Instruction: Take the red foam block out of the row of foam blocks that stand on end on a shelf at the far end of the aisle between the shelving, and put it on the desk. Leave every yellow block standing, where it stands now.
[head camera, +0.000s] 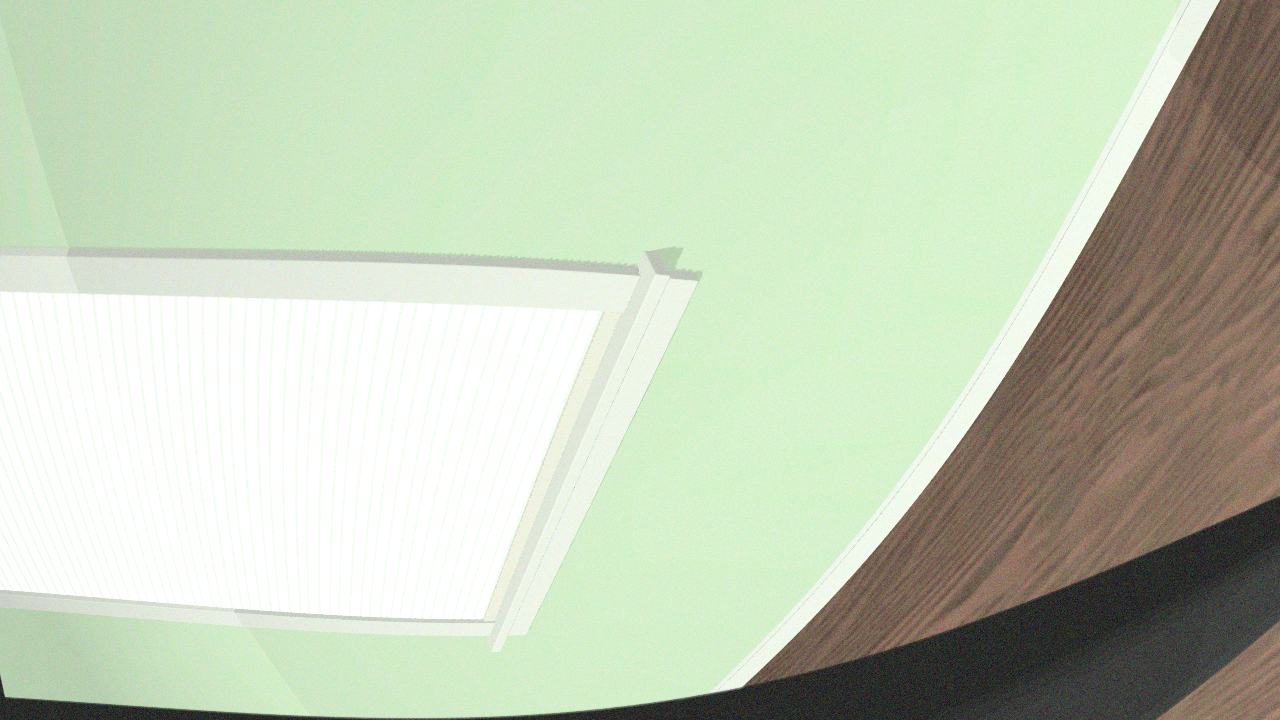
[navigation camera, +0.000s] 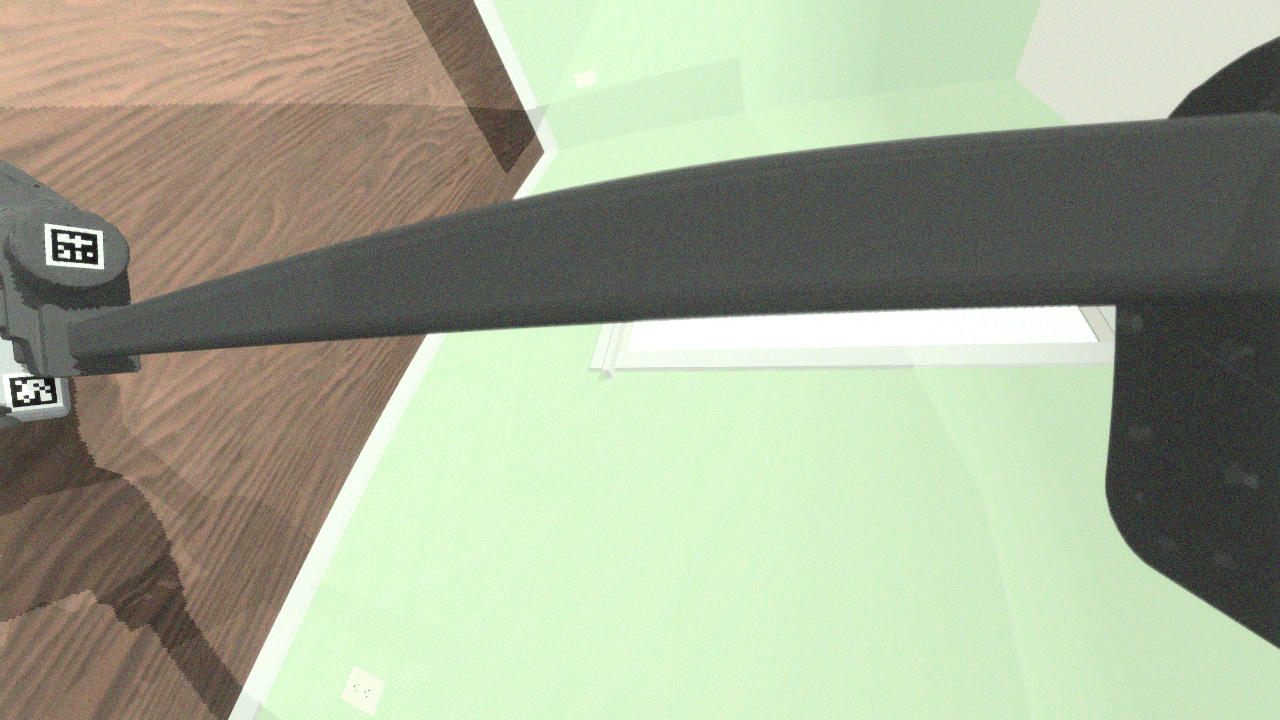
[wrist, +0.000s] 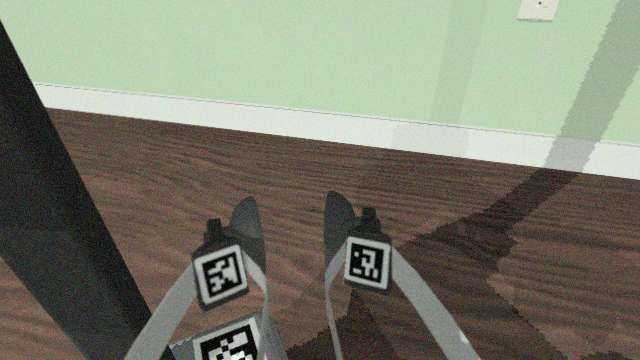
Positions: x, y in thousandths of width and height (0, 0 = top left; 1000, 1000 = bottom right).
Labels:
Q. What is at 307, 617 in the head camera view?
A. A white-framed window.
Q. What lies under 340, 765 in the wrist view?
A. My gripper.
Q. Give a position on a white-framed window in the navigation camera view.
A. At 832, 467

